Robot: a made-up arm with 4 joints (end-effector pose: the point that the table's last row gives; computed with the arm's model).
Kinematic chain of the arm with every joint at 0, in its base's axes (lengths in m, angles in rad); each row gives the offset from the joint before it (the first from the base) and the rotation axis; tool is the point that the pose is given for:
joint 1: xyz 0 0 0.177 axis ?
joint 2: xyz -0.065 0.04 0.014 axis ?
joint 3: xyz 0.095 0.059 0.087 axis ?
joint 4: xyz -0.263 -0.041 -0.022 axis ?
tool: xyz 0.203 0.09 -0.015
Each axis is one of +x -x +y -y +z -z.
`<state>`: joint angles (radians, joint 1 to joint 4).
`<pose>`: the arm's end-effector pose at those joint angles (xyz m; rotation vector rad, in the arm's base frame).
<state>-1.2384 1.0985 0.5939 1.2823</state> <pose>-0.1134 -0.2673 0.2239 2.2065 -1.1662 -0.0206</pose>
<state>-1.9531 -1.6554 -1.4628 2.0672</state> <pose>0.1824 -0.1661 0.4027 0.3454 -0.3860 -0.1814</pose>
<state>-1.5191 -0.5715 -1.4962 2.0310</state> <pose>-0.1471 -0.0456 0.5446 -0.0204 -1.4603 -0.0410</pose>
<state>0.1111 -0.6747 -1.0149 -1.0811</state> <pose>-0.1894 0.0160 0.1244 -0.6433 1.2343 -1.1879</pose>
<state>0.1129 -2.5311 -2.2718 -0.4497</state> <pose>-0.1103 0.1059 0.3093 0.5144 -2.5271 1.4990</pose>
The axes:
joint 1: -x
joint 2: +z
joint 3: +x
joint 4: -y

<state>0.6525 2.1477 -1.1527 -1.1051</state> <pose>0.0790 0.0030 0.1381 -1.9682 -0.0775 1.3589</pose>
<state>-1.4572 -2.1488 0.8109 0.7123</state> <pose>-0.0451 -0.1999 0.2325 0.3041 0.5118 -2.4910</pose>
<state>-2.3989 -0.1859 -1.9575 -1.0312</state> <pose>-0.1677 -0.0221 0.0175 0.3498 1.1664 0.3285</pose>
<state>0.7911 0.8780 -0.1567 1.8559</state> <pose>-0.3035 0.1655 0.3911 0.1760 -1.3162 1.3338</pose>
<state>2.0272 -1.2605 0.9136 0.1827</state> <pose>0.0301 0.1104 0.0845 -0.9862 -1.4809 -0.0455</pose>
